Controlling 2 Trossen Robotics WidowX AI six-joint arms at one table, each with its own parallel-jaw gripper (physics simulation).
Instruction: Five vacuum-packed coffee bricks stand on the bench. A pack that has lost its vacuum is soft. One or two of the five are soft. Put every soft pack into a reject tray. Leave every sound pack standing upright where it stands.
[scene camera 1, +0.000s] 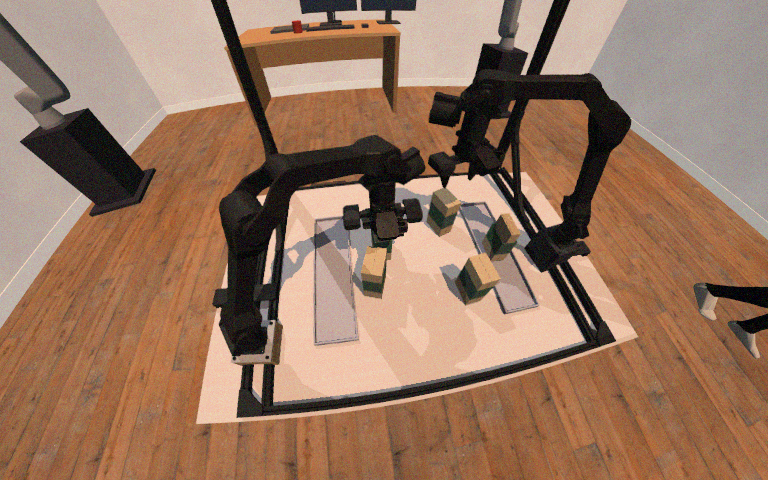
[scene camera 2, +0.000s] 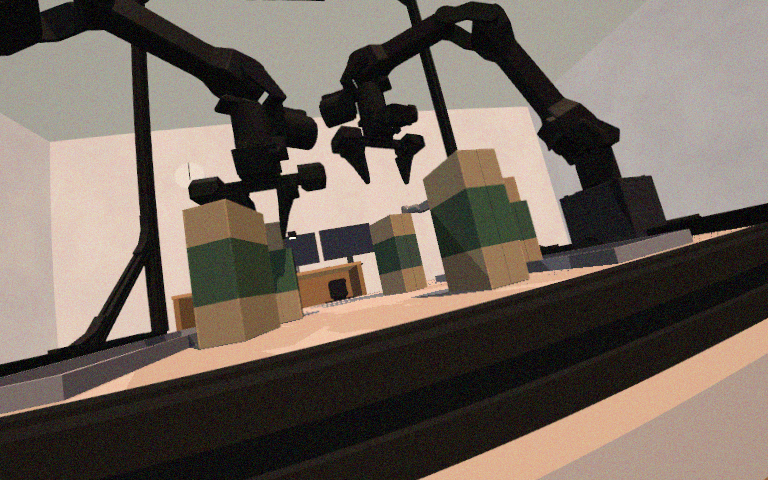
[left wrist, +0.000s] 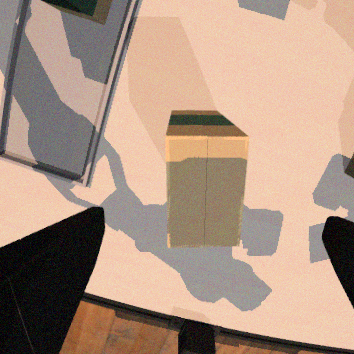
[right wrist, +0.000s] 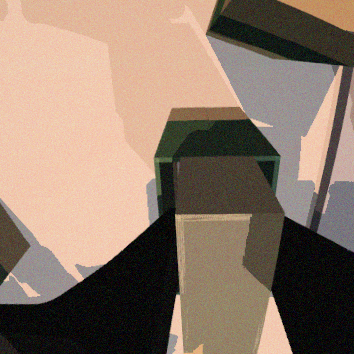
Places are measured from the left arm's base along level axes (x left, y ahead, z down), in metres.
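Where they show: left gripper, fingertip midpoint: (scene camera 1: 456, 183) (scene camera 2: 388, 183) (left wrist: 216, 223); right gripper, fingertip midpoint: (scene camera 2: 272, 241) (right wrist: 219, 219); left arm's base, origin of the base link: (scene camera 1: 560, 238) (scene camera 2: 603, 187); right arm's base, origin of the base link: (scene camera 1: 253, 340).
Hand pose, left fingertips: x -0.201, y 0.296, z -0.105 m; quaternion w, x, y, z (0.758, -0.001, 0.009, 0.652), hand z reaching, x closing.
Observation:
Things, the pixels of their top centre, and the offset from my left fingertips.
- back-left coffee pack, middle of its top: (right wrist: 224, 312) (scene camera 2: 271, 228) dx +0.021, dy +0.222, dz +0.066 m
- back-middle pack, middle of its top: (left wrist: 205, 196) (scene camera 2: 389, 219) (scene camera 1: 447, 196) dx -0.018, dy +0.006, dz +0.066 m
- front-left pack, middle of its top: (scene camera 2: 226, 212) (scene camera 1: 374, 260) dx +0.131, dy +0.271, dz +0.066 m
- front-right pack, middle of its top: (scene camera 2: 455, 164) (scene camera 1: 484, 267) dx +0.228, dy +0.023, dz +0.066 m
- right pack, middle of its top: (scene camera 2: 492, 185) (scene camera 1: 510, 223) dx +0.129, dy -0.125, dz +0.063 m
- shallow tray, middle of its top: (scene camera 2: 151, 340) (scene camera 1: 332, 269) dx +0.054, dy +0.382, dz +0.193 m
My right gripper (scene camera 2: 272, 227) (right wrist: 219, 219) is shut on the upper part of the back-left coffee pack (scene camera 2: 286, 277) (right wrist: 220, 280), whose top is squeezed narrower than its green band. The pack stands upright; in scene camera 1 the arm mostly hides it. My left gripper (scene camera 2: 387, 181) (left wrist: 216, 223) is open and empty above the back-middle pack (scene camera 1: 442, 212) (scene camera 2: 399, 254) (left wrist: 206, 200). The front-left pack (scene camera 1: 373, 274) (scene camera 2: 226, 271), front-right pack (scene camera 1: 478, 277) (scene camera 2: 475, 220) and right pack (scene camera 1: 502, 237) (scene camera 2: 527, 229) also stand upright.
A shallow tray (scene camera 1: 315, 283) lies left of the left packs. Another tray (scene camera 1: 519, 309) lies at the right; the right pack overlaps its outline, and I cannot tell if it stands inside. Black frame rails (scene camera 1: 430, 383) and posts surround the bench.

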